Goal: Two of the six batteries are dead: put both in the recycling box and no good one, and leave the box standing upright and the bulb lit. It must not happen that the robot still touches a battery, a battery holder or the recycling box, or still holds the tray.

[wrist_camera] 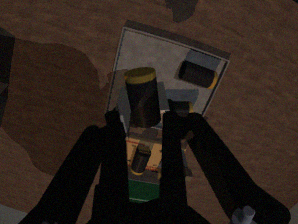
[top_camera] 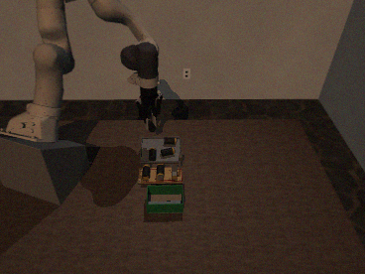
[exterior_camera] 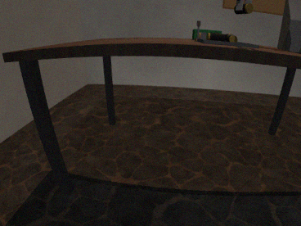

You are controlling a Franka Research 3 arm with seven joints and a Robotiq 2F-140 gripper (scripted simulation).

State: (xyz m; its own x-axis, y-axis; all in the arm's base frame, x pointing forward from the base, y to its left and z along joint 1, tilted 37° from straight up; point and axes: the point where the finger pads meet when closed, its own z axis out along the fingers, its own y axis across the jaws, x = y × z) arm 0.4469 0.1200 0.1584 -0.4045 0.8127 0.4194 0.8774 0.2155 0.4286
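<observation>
My hand is 170 mm to the left of the yellow bulb, 140 mm short of it and 80 mm above it. Also, from my hand: grey tray: 150 mm below, 50 mm ahead, 30 mm to the right; then green recycling box: 360 mm to the right, 140 mm below, 80 mm ahead.
</observation>
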